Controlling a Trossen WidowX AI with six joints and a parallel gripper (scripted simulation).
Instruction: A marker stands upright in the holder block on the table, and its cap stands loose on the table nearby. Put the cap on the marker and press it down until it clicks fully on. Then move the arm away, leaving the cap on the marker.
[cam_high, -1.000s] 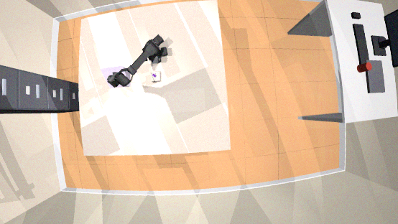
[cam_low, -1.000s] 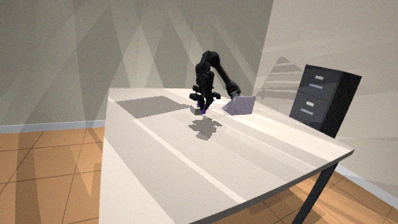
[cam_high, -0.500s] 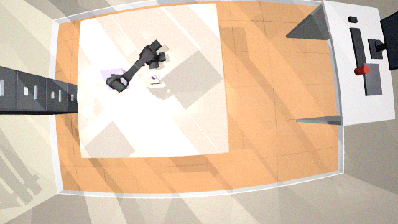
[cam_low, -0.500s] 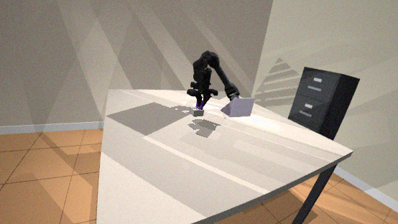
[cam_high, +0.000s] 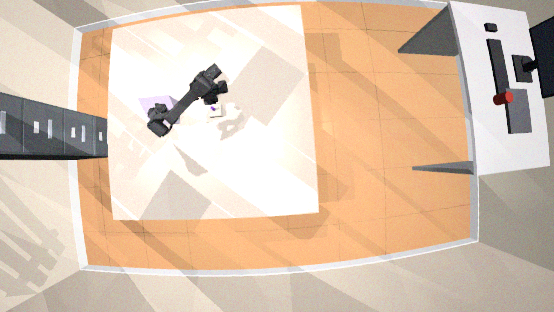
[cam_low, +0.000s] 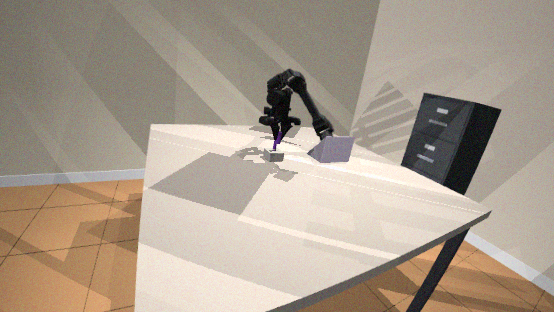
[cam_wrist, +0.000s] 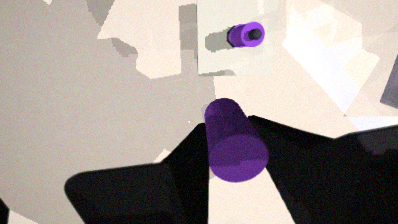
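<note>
The holder block is 10 mm behind my gripper tip, 60 mm to the right of it and 90 mm below it. From my gripper tip the other things lie so: purple cap (10 mm above).
</note>
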